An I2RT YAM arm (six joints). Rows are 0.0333 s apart.
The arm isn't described. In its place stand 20 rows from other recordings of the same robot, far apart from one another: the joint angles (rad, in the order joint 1, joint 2, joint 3, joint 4, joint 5, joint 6), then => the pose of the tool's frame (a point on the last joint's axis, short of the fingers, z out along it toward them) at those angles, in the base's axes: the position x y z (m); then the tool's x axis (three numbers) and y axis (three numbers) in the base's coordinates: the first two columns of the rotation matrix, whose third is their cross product.
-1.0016 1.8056 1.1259 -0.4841 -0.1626 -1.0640 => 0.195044, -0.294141, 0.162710, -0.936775, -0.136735, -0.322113, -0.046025, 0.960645, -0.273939
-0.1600 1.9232 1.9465 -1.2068 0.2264 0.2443 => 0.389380, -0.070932, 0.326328, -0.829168, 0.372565, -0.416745, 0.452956, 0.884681, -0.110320
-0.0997 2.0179 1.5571 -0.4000 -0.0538 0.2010 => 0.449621, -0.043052, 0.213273, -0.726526, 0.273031, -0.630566, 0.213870, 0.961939, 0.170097
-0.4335 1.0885 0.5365 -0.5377 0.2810 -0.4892 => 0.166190, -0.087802, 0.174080, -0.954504, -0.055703, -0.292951, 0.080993, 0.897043, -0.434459
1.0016 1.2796 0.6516 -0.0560 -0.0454 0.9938 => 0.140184, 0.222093, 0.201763, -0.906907, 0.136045, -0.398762, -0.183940, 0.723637, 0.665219
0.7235 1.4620 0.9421 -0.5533 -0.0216 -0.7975 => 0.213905, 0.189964, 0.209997, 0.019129, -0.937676, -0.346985, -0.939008, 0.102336, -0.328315
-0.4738 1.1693 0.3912 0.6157 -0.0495 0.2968 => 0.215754, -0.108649, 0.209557, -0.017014, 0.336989, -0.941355, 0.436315, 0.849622, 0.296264
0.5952 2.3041 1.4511 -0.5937 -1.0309 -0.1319 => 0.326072, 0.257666, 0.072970, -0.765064, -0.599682, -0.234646, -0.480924, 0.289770, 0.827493
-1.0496 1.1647 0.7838 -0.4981 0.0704 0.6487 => 0.114998, -0.205321, 0.236315, 0.230577, 0.808752, -0.541068, 0.938817, -0.038699, 0.342234
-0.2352 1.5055 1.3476 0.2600 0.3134 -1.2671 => 0.348954, -0.094907, 0.408661, -0.466498, -0.821668, -0.327476, 0.250066, 0.232613, -0.939871
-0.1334 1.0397 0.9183 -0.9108 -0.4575 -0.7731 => 0.191485, -0.009831, 0.280084, -0.535476, -0.560295, -0.631929, -0.669480, 0.737740, -0.086816
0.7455 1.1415 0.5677 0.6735 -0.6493 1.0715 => 0.169301, 0.185599, 0.281132, -0.827405, 0.187831, -0.529265, -0.534560, 0.025534, 0.844745
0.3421 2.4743 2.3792 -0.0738 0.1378 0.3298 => 0.552428, 0.191530, 0.294978, -0.216123, 0.263554, -0.940122, -0.142405, 0.944073, 0.297399
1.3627 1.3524 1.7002 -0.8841 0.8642 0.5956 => 0.079414, 0.245039, 0.461520, -0.367984, 0.020267, -0.929611, -0.354825, 0.921047, 0.160536
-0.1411 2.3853 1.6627 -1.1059 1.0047 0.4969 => 0.403439, -0.087654, 0.087624, -0.907153, 0.387097, -0.165013, 0.335475, 0.428559, -0.838924
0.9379 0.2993 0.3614 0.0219 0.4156 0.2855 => 0.079451, 0.084009, 0.275372, -0.093122, 0.308677, -0.946598, -0.493465, 0.811437, 0.313147
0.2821 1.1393 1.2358 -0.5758 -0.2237 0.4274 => 0.232280, 0.075544, 0.386496, -0.593966, 0.248663, -0.765095, -0.235478, 0.855641, 0.460899
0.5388 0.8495 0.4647 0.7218 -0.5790 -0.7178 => 0.155858, 0.115867, 0.309719, 0.787797, -0.170451, -0.591881, -0.470710, 0.453158, -0.757020
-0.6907 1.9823 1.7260 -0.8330 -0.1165 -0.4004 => 0.332884, -0.269765, 0.254470, -0.859596, 0.208204, -0.466633, 0.278213, 0.956694, -0.085640
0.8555 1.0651 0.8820 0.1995 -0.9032 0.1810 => 0.136276, 0.199488, 0.360421, -0.166253, -0.021435, -0.985850, -0.968218, -0.185898, 0.167321
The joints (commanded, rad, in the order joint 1, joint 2, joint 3, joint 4, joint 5, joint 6), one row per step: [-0.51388 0.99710 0.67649 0.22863 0.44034 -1.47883]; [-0.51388 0.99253 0.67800 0.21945 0.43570 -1.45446]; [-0.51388 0.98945 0.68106 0.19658 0.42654 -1.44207]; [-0.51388 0.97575 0.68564 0.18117 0.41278 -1.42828]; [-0.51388 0.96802 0.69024 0.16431 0.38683 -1.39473]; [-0.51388 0.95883 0.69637 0.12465 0.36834 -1.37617]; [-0.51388 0.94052 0.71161 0.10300 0.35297 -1.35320]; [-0.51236 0.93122 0.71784 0.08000 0.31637 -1.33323]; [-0.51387 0.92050 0.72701 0.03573 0.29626 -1.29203]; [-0.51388 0.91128 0.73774 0.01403 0.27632 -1.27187]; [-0.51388 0.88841 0.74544 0.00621 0.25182 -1.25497]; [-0.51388 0.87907 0.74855 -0.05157 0.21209 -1.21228]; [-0.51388 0.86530 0.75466 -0.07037 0.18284 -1.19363]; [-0.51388 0.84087 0.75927 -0.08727 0.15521 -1.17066]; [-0.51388 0.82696 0.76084 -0.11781 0.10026 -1.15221]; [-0.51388 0.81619 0.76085 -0.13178 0.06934 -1.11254]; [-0.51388 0.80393 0.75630 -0.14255 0.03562 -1.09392]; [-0.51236 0.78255 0.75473 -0.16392 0.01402 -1.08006]
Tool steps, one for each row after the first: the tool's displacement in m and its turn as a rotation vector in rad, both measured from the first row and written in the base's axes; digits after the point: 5 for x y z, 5 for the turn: [-0.00067 0.00055 0.00054 0.01596 -0.01732 0.00256]; [-0.00106 0.00111 -0.00015 0.03228 -0.01318 0.01033]; [-0.00302 0.00273 0.00273 0.04034 -0.02731 0.02280]; [-0.00369 0.00409 0.00417 0.06543 -0.05109 0.04530]; [-0.00510 0.00558 0.00403 0.09149 -0.04546 0.06064]; [-0.00792 0.00776 0.01092 0.10138 -0.07408 0.07413]; [-0.00864 0.00997 0.01253 0.12316 -0.08378 0.10925]; [-0.01076 0.01157 0.01320 0.16537 -0.09543 0.12081]; [-0.01221 0.01316 0.01653 0.18274 -0.10946 0.13778]; [-0.01595 0.01624 0.02286 0.18556 -0.14099 0.16240]; [-0.01762 0.01876 0.01951 0.24700 -0.13524 0.19014]; [-0.01987 0.02121 0.02223 0.26523 -0.14935 0.21626]; [-0.02419 0.02476 0.02651 0.27985 -0.17508 0.24193]; [-0.02621 0.02813 0.02623 0.31438 -0.17439 0.29025]; [-0.02788 0.03033 0.02661 0.35182 -0.19837 0.31356]; [-0.02965 0.03271 0.02595 0.37566 -0.20703 0.34264]; [-0.03352 0.03610 0.02671 0.39250 -0.21369 0.36242]
